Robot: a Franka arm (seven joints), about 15 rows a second.
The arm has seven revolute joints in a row. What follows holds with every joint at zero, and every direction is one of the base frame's. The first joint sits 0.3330 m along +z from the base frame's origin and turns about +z. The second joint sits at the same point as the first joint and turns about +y. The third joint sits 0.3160 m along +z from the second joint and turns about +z. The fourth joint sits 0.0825 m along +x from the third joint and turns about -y. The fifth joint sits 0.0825 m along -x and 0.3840 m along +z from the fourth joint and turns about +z. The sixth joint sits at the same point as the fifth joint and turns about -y. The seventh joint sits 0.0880 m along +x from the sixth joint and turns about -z. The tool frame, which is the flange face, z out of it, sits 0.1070 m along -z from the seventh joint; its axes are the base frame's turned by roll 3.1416, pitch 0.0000 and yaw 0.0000 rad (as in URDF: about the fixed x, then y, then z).
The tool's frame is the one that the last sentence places.
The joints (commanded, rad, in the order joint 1, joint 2, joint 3, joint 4, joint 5, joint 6, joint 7), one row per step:
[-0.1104, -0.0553, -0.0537, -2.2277, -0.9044, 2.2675, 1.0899]
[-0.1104, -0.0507, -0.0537, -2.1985, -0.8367, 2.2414, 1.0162]
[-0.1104, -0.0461, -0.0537, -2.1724, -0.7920, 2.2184, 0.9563]
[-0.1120, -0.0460, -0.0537, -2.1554, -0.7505, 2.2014, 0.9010]
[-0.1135, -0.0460, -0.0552, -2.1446, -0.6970, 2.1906, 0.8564]
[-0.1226, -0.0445, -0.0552, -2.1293, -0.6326, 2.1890, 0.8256]
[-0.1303, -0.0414, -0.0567, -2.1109, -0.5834, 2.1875, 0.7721]
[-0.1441, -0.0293, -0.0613, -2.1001, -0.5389, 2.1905, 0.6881]
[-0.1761, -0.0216, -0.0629, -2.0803, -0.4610, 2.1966, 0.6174]
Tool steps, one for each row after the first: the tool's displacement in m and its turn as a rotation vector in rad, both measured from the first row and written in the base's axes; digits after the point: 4 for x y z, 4 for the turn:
[0.0043, -0.0023, 0.0085, 0.0322, 0.0310, 0.0024]
[0.0081, -0.0042, 0.0161, 0.0515, 0.0570, 0.0113]
[0.0097, -0.0060, 0.0222, 0.0731, 0.0801, 0.0225]
[0.0102, -0.0073, 0.0255, 0.1101, 0.0951, 0.0237]
[0.0120, -0.0109, 0.0306, 0.1601, 0.0880, 0.0104]
[0.0145, -0.0151, 0.0367, 0.1937, 0.0935, 0.0240]
[0.0159, -0.0241, 0.0347, 0.2231, 0.1262, 0.0584]
[0.0165, -0.0404, 0.0393, 0.2810, 0.1214, 0.0585]

